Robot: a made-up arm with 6 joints. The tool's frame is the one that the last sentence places. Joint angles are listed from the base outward.
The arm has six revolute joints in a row. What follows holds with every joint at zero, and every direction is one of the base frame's. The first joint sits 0.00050 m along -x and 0.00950 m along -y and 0.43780 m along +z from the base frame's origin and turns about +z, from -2.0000 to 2.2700 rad. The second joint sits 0.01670 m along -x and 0.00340 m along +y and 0.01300 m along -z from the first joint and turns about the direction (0.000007, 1, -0.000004), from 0.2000 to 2.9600 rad. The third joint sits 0.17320 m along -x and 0.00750 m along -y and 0.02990 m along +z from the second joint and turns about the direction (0.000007, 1, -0.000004), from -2.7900 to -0.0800 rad. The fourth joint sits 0.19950 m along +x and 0.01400 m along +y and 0.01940 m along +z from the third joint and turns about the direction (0.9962, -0.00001, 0.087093), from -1.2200 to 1.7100 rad. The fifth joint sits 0.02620 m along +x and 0.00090 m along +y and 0.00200 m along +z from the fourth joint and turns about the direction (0.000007, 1, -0.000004), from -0.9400 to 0.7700 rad. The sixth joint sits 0.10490 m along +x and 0.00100 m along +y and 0.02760 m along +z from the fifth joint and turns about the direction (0.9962, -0.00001, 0.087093), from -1.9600 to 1.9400 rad. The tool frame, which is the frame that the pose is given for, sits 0.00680 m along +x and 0.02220 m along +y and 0.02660 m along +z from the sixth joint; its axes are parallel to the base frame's.
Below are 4 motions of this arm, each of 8 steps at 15 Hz.
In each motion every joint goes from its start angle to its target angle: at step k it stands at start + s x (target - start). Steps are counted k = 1, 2, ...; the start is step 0. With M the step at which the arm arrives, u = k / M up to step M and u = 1 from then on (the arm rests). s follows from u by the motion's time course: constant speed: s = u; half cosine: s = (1 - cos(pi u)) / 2; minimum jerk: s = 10 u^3 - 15 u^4 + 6 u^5.
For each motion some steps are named. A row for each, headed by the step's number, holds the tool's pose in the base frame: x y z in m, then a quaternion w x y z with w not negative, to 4 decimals.
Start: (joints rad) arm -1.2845 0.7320 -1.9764 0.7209 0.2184 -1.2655
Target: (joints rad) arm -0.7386 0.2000 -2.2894 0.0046 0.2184 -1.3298
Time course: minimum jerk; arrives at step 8
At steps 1, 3, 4, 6, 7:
1: 0.0290 0.0603 0.8960 0.5832 -0.5196 -0.2544 -0.5702
3: -0.0163 0.1403 0.8863 0.4998 -0.5709 -0.3141 -0.5706
4: -0.0730 0.1972 0.8656 0.4204 -0.5875 -0.3690 -0.5847
6: -0.2002 0.2570 0.8021 0.2804 -0.5512 -0.4574 -0.6389
7: -0.2308 0.2620 0.7837 0.2517 -0.5323 -0.4734 -0.6552

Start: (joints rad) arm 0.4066 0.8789 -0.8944 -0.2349 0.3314 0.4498
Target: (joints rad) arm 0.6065 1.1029 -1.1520 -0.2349 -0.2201 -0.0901
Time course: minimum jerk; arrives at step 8
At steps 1, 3, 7, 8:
1: 0.2162 0.1099 0.6245 0.9712 0.0748 0.1622 0.1576
3: 0.2094 0.1300 0.6467 0.9746 0.0173 0.0803 0.2081
7: 0.1778 0.1748 0.6965 0.9378 -0.1112 -0.1696 0.2819
8: 0.1770 0.1756 0.6974 0.9362 -0.1135 -0.1755 0.2824

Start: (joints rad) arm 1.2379 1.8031 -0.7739 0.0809 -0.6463 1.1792
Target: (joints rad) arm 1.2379 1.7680 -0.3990 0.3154 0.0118 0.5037
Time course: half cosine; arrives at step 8
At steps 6, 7, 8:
6: 0.0728 0.1967 0.2906 0.7331 -0.0065 0.6344 0.2451
7: 0.0638 0.1810 0.2785 0.7139 -0.0547 0.6585 0.2317
8: 0.0605 0.1753 0.2746 0.7060 -0.0712 0.6669 0.2274

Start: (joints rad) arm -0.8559 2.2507 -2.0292 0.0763 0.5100 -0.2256
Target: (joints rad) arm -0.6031 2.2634 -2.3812 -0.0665 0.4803 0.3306
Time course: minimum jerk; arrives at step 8
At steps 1, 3, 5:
1: 0.3312 -0.3267 0.4775 0.8651 0.0833 0.3487 -0.3508
3: 0.3530 -0.3120 0.5101 0.8832 0.1024 0.2925 -0.3520
5: 0.3828 -0.2781 0.5676 0.9103 0.1462 0.1912 -0.3367

